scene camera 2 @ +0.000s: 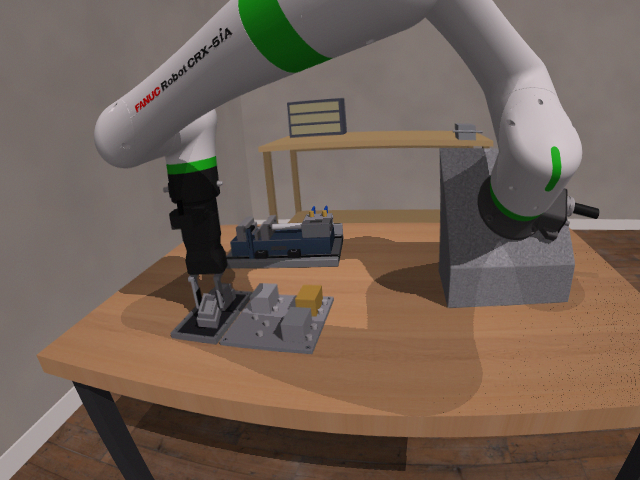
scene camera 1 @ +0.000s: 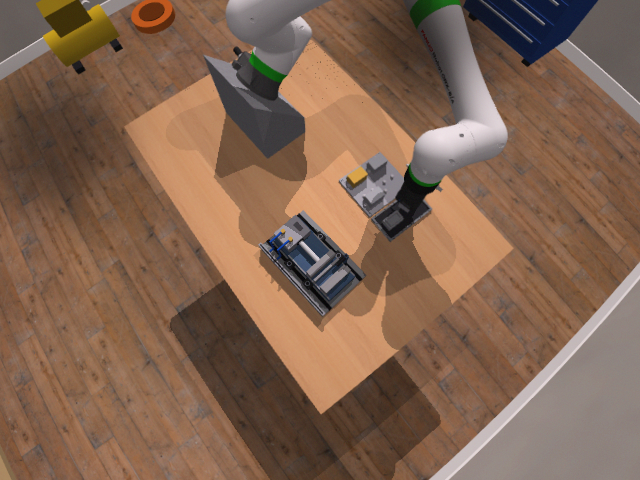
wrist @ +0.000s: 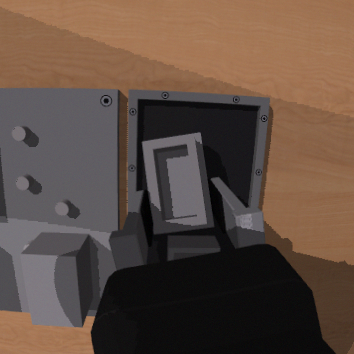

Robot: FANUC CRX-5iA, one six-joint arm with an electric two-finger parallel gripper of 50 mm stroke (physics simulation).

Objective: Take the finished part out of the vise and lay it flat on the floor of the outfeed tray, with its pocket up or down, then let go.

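Seen in the pictures: gripper, fingertip midpoint: (scene camera 2: pixel 210 305) (scene camera 1: pixel 407 203) (wrist: pixel 179 199); arm's base at its link origin: (scene camera 2: pixel 511 205) (scene camera 1: pixel 256 86).
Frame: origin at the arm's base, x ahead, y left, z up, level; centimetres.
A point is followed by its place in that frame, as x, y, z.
Note:
The finished part (scene camera 1: pixel 393 219) (scene camera 2: pixel 209 313) {53.8, 28.2, -13.6} (wrist: pixel 185 187) {56.0, 25.7, -13.9} is a grey block with a rectangular pocket, which faces the wrist camera. It is tilted, its lower end close to the floor of the black-floored outfeed tray (scene camera 1: pixel 391 238) {62.9, 14.2, -16.8} (scene camera 2: pixel 195 337) {55.6, 31.8, -17.1} (wrist: pixel 200 98) {56.4, 31.5, -16.9}; whether it touches cannot be told. My gripper (scene camera 1: pixel 403 212) {55.8, 24.8, -14.1} (scene camera 2: pixel 209 302) {55.8, 24.8, -14.1} (wrist: pixel 179 199) {55.8, 24.8, -14.1} points down inside the tray's outline and is shut on the part, one finger on each side. In the wrist view, the part is near the tray's left wall. The vise (scene camera 1: pixel 318 267) {60.4, -12.2, -8.5} (scene camera 2: pixel 281 246) {54.3, -6.2, -13.7} stands apart, with no part showing between its jaws.
A grey pin plate (scene camera 2: pixel 248 336) {46.2, 28.2, -17.3} (wrist: pixel 65 110) {47.2, 29.3, -17.3} stands right beside the tray. It bears a yellow block (scene camera 1: pixel 356 177) {39.5, 15.0, -13.7} (scene camera 2: pixel 309 298) {37.8, 18.3, -13.7} and grey blocks, one of them (wrist: pixel 55 282) {48.3, 17.8, -13.7} close to my gripper in the wrist view. A large grey angled pedestal (scene camera 1: pixel 268 124) {14.8, -3.4, -0.6} (scene camera 2: pixel 509 284) {0.3, 8.6, -13.4} stands farther along the table.

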